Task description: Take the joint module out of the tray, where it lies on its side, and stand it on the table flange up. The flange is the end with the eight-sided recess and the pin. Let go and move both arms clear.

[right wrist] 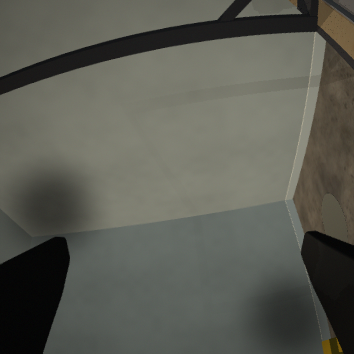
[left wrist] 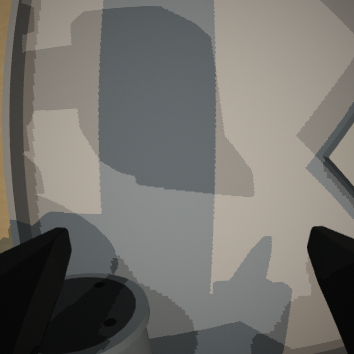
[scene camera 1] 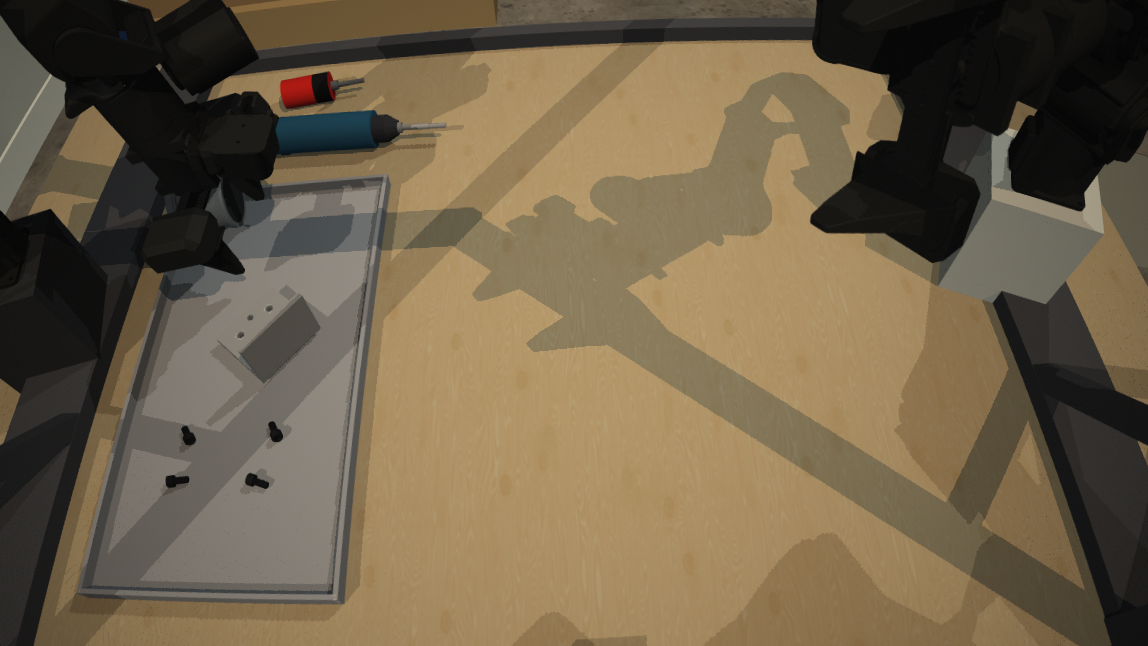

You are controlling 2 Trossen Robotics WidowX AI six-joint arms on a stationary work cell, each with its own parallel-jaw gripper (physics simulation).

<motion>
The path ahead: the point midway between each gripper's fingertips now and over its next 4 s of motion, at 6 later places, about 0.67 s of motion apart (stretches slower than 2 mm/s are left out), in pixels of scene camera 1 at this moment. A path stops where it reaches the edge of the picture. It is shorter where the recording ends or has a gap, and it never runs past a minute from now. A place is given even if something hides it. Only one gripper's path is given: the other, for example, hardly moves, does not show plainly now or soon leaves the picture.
My left gripper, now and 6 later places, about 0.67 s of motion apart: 250, 234; 256, 237; 259, 236; 274, 234; 201, 214; 229, 216; 240, 219
</motion>
